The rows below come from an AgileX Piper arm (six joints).
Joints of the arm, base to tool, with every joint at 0 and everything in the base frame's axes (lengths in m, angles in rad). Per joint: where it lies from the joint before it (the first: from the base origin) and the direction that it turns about. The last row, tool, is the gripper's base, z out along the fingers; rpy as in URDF.
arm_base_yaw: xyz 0 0 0.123 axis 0 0 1
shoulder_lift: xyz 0 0 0 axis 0 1 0
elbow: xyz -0.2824 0 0.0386 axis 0 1 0
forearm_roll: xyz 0.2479 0 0.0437 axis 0.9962 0 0.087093
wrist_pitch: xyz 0 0 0 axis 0 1 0
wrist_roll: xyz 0.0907 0 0.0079 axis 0.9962 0 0.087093
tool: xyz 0 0 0 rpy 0 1.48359 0
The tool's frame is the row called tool.
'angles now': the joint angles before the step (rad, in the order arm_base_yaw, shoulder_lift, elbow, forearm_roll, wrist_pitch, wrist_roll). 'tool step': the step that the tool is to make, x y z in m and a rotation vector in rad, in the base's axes. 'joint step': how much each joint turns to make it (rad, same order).
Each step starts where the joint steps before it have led.
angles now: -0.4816, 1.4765, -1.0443, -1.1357, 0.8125, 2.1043
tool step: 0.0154, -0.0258, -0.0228, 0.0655, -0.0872, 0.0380
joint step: -0.0813, 0.0961, -0.0246, 0.0023, -0.1825, 0.0619
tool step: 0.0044, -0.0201, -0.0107, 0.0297, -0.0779, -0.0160
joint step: -0.0589, 0.0569, -0.0239, -0.0260, -0.0949, 0.0837
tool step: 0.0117, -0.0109, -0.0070, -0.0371, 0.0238, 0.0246
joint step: -0.0046, 0.0602, -0.0380, -0.0877, -0.0150, 0.0409
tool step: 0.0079, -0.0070, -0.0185, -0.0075, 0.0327, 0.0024
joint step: 0.0001, 0.0630, -0.0061, -0.0866, 0.0001, 0.0730
